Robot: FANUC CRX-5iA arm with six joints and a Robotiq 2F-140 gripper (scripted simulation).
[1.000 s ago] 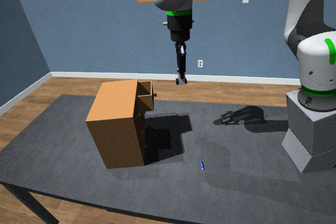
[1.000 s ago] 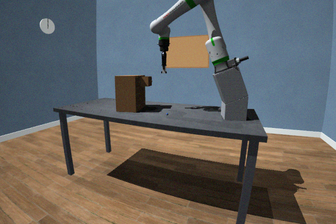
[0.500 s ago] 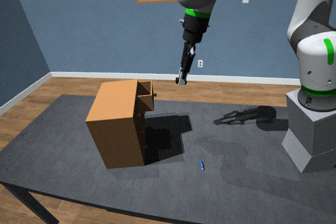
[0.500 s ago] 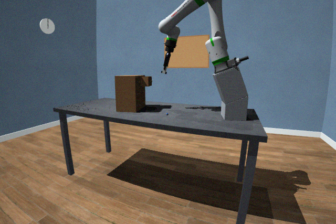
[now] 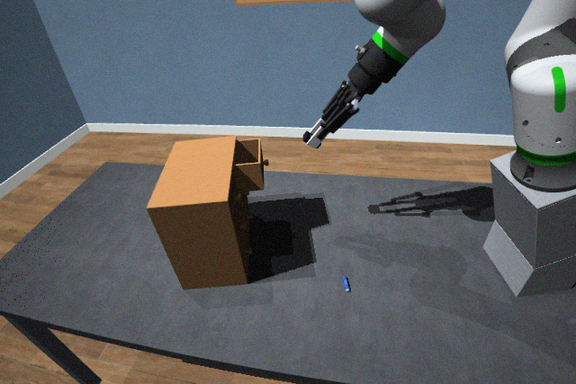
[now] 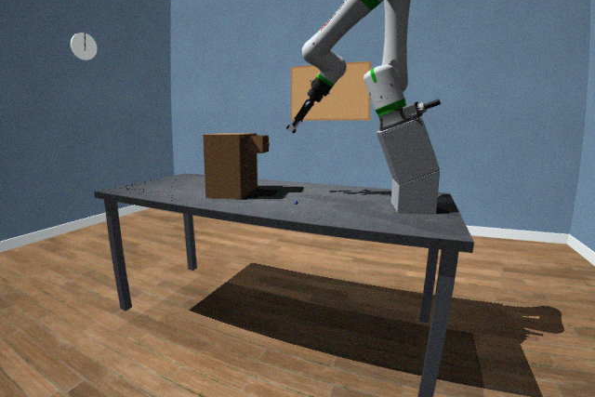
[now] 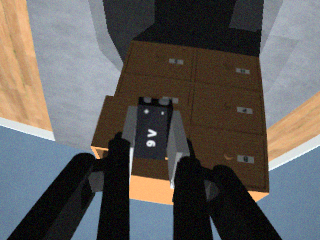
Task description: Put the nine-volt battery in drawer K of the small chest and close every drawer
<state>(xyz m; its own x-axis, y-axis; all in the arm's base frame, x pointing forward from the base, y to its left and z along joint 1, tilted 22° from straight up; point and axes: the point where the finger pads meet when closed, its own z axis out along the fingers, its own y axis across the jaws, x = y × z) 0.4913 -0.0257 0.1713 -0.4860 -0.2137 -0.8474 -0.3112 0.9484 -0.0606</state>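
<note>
My gripper is now 1 cm short of the nine-volt battery and 3 cm above it. Round my hand: blue cylinder (14 cm behind, 18 cm to the left, 34 cm below); drawer marked K (22 cm ahead, 8 cm to the left, 12 cm below).
</note>
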